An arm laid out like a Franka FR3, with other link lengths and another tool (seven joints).
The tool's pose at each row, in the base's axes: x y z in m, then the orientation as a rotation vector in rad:
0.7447, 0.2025, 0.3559, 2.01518, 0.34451, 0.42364
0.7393, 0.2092, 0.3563, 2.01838, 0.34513, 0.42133
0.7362, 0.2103, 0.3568, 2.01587, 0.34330, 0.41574
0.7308, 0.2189, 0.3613, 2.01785, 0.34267, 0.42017
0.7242, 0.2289, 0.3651, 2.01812, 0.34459, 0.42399
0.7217, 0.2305, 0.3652, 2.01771, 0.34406, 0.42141
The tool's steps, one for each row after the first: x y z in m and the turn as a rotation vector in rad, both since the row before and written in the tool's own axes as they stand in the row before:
-0.0020, -0.0030, -0.0078, 0.00323, -0.00154, -0.00069
-0.0023, -0.0003, -0.0024, -0.00282, -0.00464, -0.00181
-0.0007, -0.0002, -0.0111, 0.00173, 0.00278, 0.00283
-0.0013, -0.0016, -0.0124, 0.00070, 0.00353, 0.00045
-0.0016, -0.0008, -0.0024, -0.00051, -0.00204, -0.00087

